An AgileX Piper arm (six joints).
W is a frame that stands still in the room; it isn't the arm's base.
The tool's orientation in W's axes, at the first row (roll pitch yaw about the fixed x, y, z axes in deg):
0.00, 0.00, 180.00
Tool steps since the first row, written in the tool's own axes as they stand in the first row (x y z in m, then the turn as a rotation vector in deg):
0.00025, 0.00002, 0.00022, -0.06, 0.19, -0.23
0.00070, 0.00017, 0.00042, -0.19, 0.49, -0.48
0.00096, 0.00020, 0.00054, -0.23, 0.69, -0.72
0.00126, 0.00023, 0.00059, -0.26, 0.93, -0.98
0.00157, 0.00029, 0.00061, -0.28, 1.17, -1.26
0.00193, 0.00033, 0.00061, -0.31, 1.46, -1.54
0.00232, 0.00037, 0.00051, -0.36, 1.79, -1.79
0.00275, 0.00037, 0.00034, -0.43, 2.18, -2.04
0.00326, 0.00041, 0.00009, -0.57, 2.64, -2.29
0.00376, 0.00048, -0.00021, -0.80, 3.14, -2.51
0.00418, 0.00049, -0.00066, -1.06, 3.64, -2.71
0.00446, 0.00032, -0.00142, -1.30, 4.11, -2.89
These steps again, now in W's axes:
-0.00025, -0.00002, 0.00022, 0.06, -0.19, -0.23
-0.00070, -0.00017, 0.00042, 0.19, -0.49, -0.48
-0.00096, -0.00020, 0.00054, 0.23, -0.69, -0.72
-0.00126, -0.00023, 0.00059, 0.26, -0.93, -0.98
-0.00157, -0.00029, 0.00061, 0.28, -1.17, -1.26
-0.00193, -0.00033, 0.00061, 0.31, -1.46, -1.54
-0.00232, -0.00037, 0.00051, 0.36, -1.79, -1.79
-0.00275, -0.00037, 0.00034, 0.43, -2.18, -2.04
-0.00326, -0.00041, 0.00009, 0.57, -2.64, -2.29
-0.00376, -0.00048, -0.00021, 0.80, -3.14, -2.51
-0.00418, -0.00049, -0.00066, 1.06, -3.64, -2.71
-0.00446, -0.00032, -0.00142, 1.30, -4.11, -2.89

